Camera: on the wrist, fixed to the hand. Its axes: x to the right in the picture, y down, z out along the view.
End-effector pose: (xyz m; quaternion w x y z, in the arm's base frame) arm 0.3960 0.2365 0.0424 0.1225 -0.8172 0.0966 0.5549
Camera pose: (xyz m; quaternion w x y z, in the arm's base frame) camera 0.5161 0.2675 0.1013 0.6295 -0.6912 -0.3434 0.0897
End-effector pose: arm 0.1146 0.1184 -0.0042 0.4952 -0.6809 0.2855 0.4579
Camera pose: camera 0.2090 0.0321 0.0459 0.7378 -0.6250 -0.0706 -0.2450
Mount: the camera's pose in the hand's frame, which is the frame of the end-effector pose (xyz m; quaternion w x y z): -0.0116 -0.0703 -0.1174 0.6586 0.2305 0.2074 -0.6857
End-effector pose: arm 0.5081 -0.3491 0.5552 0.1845 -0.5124 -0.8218 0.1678
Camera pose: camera 0.5138 -0.3788 0.6892 0.5251 0.2337 -0.8156 0.0671
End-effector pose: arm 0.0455 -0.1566 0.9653 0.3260 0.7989 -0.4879 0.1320
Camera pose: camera 0.1133 -0.0504 1.0200 0.2223 0.9084 0.3245 0.1415
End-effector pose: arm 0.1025 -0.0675 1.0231 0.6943 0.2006 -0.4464 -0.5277
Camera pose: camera 0.1607 -0.1050 0.9045 0.1418 0.7077 -0.1341 -0.6791
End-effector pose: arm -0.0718 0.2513 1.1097 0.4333 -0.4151 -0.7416 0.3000
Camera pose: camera 0.0111 0.2177 1.2139 0.7405 0.2728 -0.6140 -0.0147
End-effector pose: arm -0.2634 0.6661 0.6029 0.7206 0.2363 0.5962 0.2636
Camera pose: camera -0.3737 0.6088 0.5446 0.4772 -0.1418 0.7649 -0.4089
